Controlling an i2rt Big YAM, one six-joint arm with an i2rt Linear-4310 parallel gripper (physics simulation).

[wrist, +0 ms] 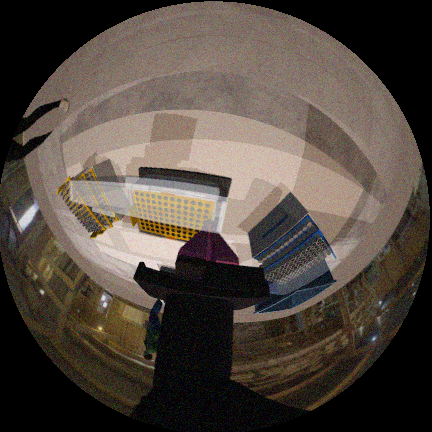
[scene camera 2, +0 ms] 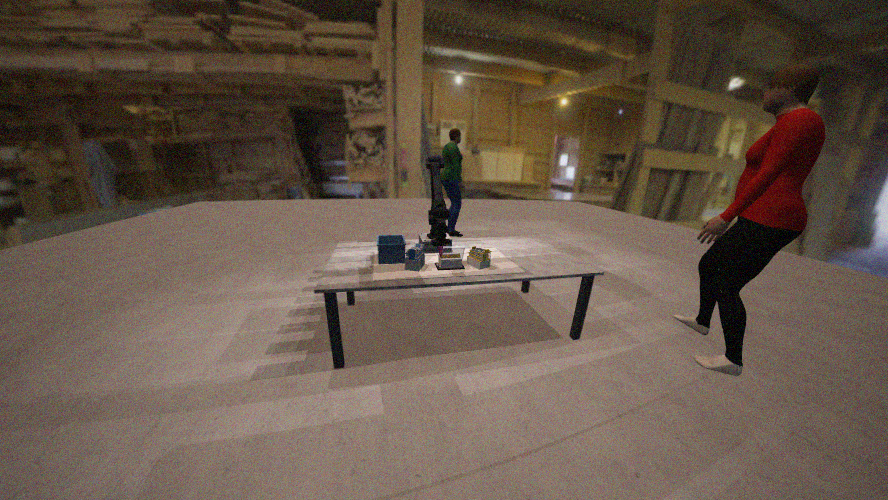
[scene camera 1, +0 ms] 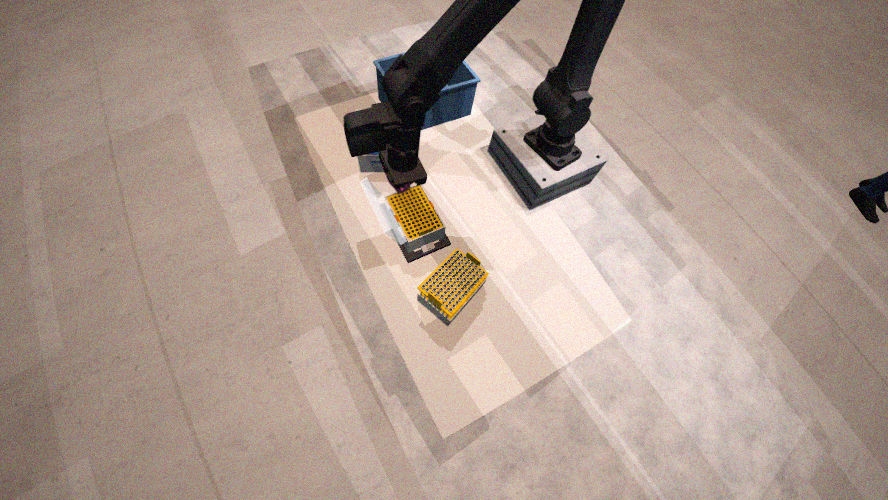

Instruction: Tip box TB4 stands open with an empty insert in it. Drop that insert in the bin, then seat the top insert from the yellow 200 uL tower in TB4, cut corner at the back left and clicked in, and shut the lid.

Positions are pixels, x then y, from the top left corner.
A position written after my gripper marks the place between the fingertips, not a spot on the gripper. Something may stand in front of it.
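A yellow insert (scene camera 1: 417, 217) still rests on a tip box TB4 (scene camera 1: 413, 249). My gripper (scene camera 1: 400, 192) holds the yellow insert.
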